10 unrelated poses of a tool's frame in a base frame.
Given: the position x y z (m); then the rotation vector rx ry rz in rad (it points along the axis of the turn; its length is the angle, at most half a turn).
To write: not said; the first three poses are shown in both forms.
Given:
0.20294 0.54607 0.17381 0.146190 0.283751 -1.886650
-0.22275 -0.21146 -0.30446 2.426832 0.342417 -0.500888
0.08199 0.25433 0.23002 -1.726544 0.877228 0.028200
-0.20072 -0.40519 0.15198 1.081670 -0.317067 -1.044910
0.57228 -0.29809 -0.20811 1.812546 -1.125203 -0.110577
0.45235 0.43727 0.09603 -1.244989 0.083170 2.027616
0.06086 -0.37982 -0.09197 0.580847 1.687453 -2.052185
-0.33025 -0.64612 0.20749 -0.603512 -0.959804 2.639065
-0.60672 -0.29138 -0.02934 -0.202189 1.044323 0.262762
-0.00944 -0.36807 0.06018 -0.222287 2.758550 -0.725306
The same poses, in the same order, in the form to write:
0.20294 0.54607 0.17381 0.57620 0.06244 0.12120 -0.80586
-0.22275 -0.21146 -0.30446 0.31460 0.92088 0.12993 -0.19007
0.08199 0.25433 0.23002 0.56661 -0.73453 0.37320 0.01200
-0.20072 -0.40519 0.15198 0.71895 0.48915 -0.14338 -0.47253
0.57228 -0.29809 -0.20811 0.48176 0.74351 -0.46156 -0.04536
0.45235 0.43727 0.09603 0.37130 -0.48555 0.03244 0.79078
0.06086 -0.37982 -0.09197 0.20942 0.20884 0.60671 -0.73785
-0.33025 -0.64612 0.20749 0.13424 -0.20821 -0.33113 0.91048
-0.60672 -0.29138 -0.02934 0.85365 -0.09611 0.49643 0.12491
-0.00944 -0.36807 0.06018 0.13986 -0.07693 0.95473 -0.25103

